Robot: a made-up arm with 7 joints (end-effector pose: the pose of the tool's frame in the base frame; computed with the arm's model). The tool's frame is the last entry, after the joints.
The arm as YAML. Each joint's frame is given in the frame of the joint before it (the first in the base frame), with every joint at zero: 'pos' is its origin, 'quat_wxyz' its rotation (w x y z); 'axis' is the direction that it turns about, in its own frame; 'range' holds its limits. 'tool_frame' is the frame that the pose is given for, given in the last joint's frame.
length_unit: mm
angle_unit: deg
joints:
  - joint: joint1
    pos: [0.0, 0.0, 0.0]
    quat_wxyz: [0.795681, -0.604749, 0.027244, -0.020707]
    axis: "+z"
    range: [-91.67, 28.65]
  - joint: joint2
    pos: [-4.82, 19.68, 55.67]
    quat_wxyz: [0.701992, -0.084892, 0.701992, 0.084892]
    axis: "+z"
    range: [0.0, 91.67]
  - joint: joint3
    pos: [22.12, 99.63, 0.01]
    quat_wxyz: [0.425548, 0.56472, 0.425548, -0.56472]
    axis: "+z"
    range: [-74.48, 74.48]
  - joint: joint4
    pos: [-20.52, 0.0, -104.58]
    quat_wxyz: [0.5, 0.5, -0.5, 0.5]
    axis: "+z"
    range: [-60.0, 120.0]
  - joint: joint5
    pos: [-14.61, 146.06, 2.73]
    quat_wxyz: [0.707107, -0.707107, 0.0, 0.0]
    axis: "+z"
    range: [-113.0, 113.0]
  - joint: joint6
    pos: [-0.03, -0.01, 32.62]
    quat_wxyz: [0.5, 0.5, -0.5, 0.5]
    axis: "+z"
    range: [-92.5, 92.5]
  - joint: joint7
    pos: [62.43, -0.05, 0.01]
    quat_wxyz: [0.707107, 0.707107, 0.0, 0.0]
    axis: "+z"
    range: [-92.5, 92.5]
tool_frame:
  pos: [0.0, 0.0, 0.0]
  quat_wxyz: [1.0, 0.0, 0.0, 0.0]
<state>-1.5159 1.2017 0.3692 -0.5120 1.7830 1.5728 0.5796</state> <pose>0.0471 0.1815 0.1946 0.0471 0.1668 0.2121 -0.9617</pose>
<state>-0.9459 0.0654 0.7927 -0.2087 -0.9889 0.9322 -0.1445</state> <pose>0.3223 0.1494 -0.0241 0.8500 -0.4484 -0.1343 -0.2415</pose>
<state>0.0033 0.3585 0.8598 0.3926 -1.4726 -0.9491 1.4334</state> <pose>0.0439 0.3548 -0.2295 0.0383 -0.4631 -0.1890 0.8651</pose>
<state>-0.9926 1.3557 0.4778 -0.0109 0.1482 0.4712 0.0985</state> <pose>0.2014 0.2731 0.2169 0.7135 0.4186 -0.3139 0.4659</pose>
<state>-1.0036 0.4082 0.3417 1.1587 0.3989 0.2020 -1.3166</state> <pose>0.3804 0.1963 -0.2205 0.8085 -0.0048 0.3600 -0.4655</pose>
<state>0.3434 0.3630 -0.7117 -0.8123 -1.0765 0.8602 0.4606</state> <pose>0.0397 -0.0481 -0.1761 0.7423 -0.2541 0.5158 -0.3440</pose>
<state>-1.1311 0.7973 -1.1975 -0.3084 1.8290 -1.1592 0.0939</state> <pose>0.2337 -0.0243 -0.1630 0.2465 -0.5879 0.5508 0.5387</pose>
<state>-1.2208 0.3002 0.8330 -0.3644 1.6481 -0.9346 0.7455</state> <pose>0.2547 0.1610 0.1127 0.2258 0.5464 -0.6670 0.4534</pose>
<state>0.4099 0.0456 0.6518 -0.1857 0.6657 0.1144 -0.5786</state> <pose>0.0305 0.2542 -0.2524 0.8292 0.3139 0.4608 0.0391</pose>
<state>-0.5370 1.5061 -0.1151 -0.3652 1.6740 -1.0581 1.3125</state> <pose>0.2578 0.1690 -0.0240 0.1280 0.5697 -0.6981 -0.4144</pose>
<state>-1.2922 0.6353 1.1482 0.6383 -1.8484 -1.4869 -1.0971</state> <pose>0.2688 0.3395 -0.0470 0.2017 -0.1824 -0.8238 0.4974</pose>
